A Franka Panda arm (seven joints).
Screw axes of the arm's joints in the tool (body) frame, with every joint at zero. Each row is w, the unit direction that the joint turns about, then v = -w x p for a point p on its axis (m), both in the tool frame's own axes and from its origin. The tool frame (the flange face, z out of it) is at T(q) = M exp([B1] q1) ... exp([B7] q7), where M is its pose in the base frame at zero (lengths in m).
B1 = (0, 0, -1, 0, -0.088, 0)
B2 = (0, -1, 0, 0.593, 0, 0.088)
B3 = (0, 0, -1, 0, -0.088, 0)
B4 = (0, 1, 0, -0.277, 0, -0.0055)
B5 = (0, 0, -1, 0, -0.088, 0)
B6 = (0, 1, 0, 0.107, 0, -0.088)
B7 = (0, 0, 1, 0, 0, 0)
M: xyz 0.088 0 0.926 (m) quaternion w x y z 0 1 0 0
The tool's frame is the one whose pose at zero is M.
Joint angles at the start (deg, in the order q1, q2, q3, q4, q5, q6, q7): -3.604 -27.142 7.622 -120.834 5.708 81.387 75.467
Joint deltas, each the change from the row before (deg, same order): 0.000 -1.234 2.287 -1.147 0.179 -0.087 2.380; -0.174 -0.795 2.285 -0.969 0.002 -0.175 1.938; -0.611 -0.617 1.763 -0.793 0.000 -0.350 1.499; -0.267 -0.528 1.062 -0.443 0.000 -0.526 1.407; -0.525 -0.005 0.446 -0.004 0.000 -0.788 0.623; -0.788 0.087 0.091 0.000 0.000 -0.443 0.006; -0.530 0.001 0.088 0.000 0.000 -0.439 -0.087; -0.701 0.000 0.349 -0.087 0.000 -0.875 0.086; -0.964 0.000 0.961 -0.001 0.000 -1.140 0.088; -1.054 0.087 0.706 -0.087 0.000 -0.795 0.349; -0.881 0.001 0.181 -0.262 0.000 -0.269 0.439
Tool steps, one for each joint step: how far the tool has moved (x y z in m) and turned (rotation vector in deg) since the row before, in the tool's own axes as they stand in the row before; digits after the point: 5 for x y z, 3 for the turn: -0.01928 0.00205 0.00491 -0.528 1.353 0.726; -0.01680 0.00086 0.00607 -0.845 1.439 0.519; -0.00974 0.00154 0.00531 -0.869 1.016 0.912; -0.00679 0.00241 0.00269 -0.648 0.678 0.983; -0.00017 0.00106 0.00161 -0.856 0.074 0.814; 0.00436 0.00022 0.00116 -0.538 -0.229 0.693; 0.00262 0.00068 0.00074 -0.452 -0.138 0.361; 0.00174 0.00118 0.00231 -1.014 -0.072 0.525; -0.00124 0.00113 0.00260 -1.301 0.259 0.355; 0.00148 0.00009 0.00289 -1.087 0.039 0.874; 0.00438 -0.00015 0.00258 -0.570 -0.231 1.174
